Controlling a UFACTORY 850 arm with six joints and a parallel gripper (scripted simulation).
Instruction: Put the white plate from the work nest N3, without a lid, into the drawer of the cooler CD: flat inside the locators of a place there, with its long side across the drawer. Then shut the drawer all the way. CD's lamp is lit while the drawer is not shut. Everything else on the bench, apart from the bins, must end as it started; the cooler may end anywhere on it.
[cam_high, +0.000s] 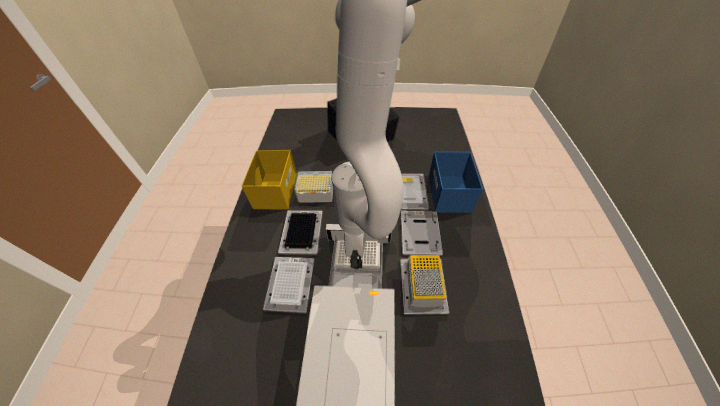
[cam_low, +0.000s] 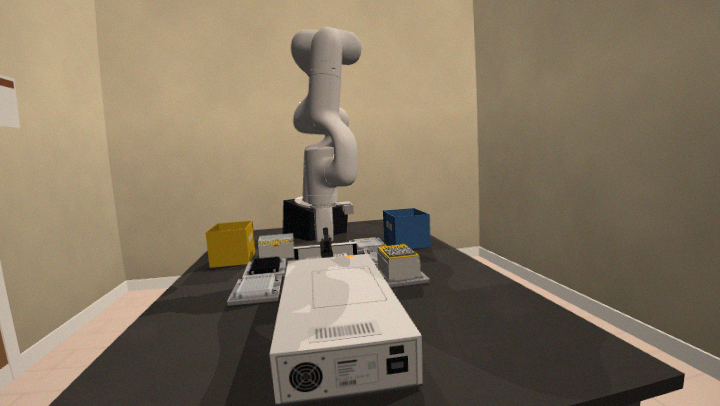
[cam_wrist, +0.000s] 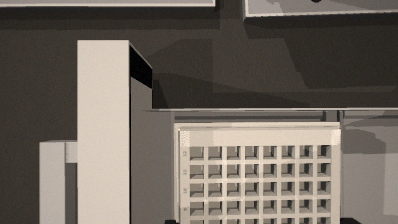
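Now: hand 3 cm short of the drawer and 1 cm above it. Also, from my hand: yellow tip box (6 cm ahead, 19 cm to the left, 1 cm above); cooler CD (19 cm ahead, 2 cm to the left, 1 cm below); white well plate (1 cm below).
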